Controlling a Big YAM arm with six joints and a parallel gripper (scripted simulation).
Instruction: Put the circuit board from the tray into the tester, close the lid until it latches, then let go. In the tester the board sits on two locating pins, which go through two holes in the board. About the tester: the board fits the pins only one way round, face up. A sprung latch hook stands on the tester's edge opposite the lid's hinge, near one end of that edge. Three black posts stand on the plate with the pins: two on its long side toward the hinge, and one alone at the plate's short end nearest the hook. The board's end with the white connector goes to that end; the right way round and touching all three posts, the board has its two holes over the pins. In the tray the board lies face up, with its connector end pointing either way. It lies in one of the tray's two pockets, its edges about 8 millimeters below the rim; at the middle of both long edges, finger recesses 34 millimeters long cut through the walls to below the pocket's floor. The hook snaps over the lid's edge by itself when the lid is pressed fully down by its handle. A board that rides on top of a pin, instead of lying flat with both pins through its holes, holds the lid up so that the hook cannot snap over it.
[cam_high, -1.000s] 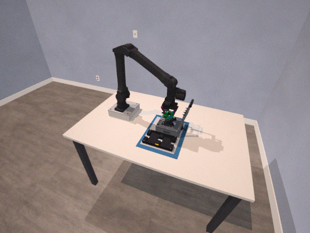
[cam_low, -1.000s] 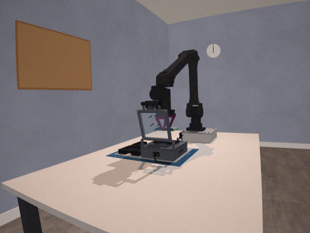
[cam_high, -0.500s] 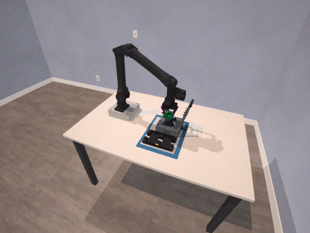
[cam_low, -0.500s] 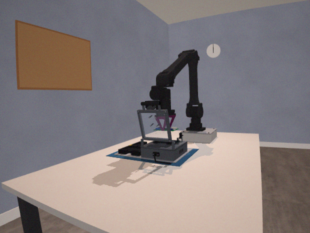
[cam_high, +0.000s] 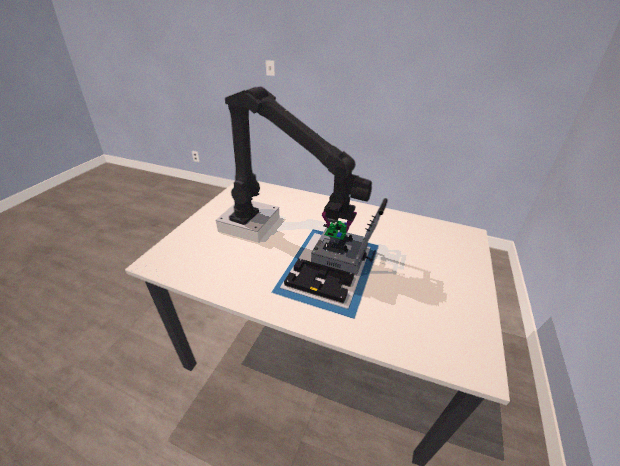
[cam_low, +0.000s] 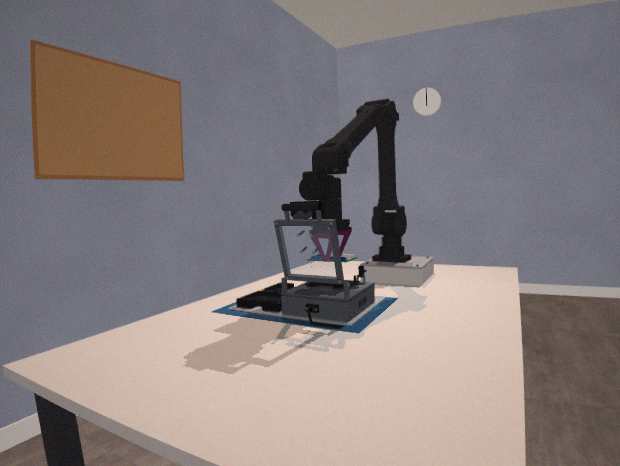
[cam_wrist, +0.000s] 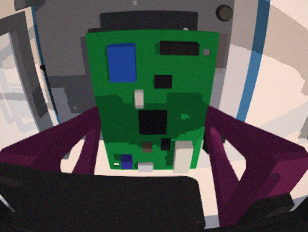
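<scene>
The green circuit board is right at my hand. Also, from my hand: clear lid 130 mm ahead, 10 mm to the left, 50 mm above; small latch hook 60 mm behind, 50 mm to the left, 50 mm below.
</scene>
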